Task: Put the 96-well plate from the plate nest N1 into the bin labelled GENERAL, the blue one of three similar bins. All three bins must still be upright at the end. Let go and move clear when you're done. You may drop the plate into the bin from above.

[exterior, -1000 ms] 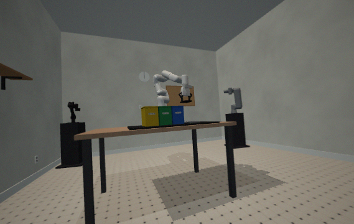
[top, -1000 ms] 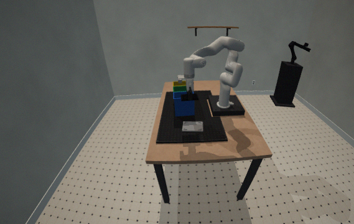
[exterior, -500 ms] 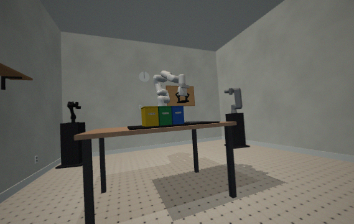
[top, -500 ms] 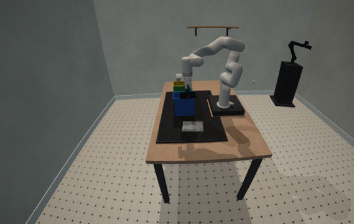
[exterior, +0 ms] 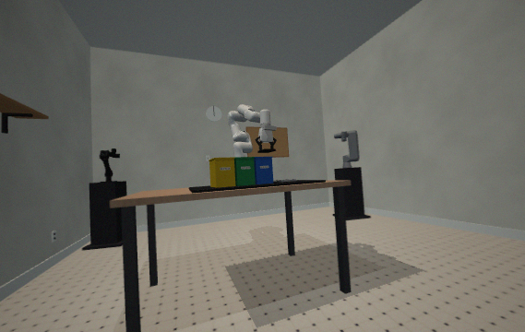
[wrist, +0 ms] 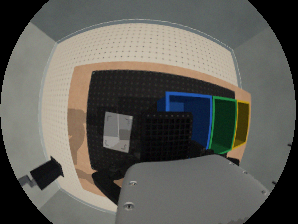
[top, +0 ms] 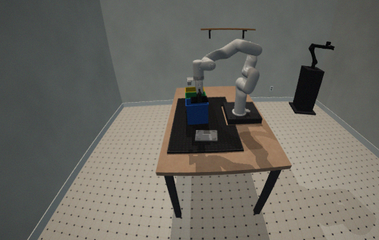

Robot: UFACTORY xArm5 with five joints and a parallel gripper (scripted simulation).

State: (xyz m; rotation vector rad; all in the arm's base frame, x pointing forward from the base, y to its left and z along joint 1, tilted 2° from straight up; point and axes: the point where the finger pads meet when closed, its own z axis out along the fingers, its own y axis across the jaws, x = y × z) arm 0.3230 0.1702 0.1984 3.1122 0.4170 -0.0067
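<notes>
Right now my hand is 3 cm short of the blue general bin, 7 cm to the left of it and 15 cm above it. Also, from my hand: 96-well plate 1 cm below; then grey plate nest 7 cm behind, 14 cm to the left, 24 cm below; then green bin 7 cm ahead, 19 cm to the right, 15 cm below.
</notes>
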